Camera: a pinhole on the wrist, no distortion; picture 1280 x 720 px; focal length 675.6 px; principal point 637.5 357.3 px. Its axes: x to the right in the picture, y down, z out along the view. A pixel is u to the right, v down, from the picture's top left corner.
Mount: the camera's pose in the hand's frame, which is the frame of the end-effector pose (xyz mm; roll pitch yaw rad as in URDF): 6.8 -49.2 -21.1 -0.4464 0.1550 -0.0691
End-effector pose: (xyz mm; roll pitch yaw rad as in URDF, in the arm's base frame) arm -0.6 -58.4 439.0 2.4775 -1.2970 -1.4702
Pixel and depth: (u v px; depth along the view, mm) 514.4 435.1 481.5
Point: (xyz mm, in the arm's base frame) -391.1 -276.3 390.5
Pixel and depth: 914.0 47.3 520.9
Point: -216.3 -589.7 614.3
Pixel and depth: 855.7 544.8 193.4
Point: -126.1 -143.3 523.5
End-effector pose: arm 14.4 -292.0 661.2 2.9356 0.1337 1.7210
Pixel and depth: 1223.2 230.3 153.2
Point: -5.2 -145.6 531.4
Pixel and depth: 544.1 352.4 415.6
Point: 213.5 -285.4 335.5
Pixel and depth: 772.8 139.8 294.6
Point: 43.4 -208.7 378.2
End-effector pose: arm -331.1 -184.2 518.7 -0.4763 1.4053 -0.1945
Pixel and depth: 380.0 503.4 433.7
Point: -74.1 137.1 634.9
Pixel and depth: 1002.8 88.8 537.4
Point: 219.0 -89.5 215.7
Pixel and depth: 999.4 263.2 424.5
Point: 30.9 -38.3 266.3
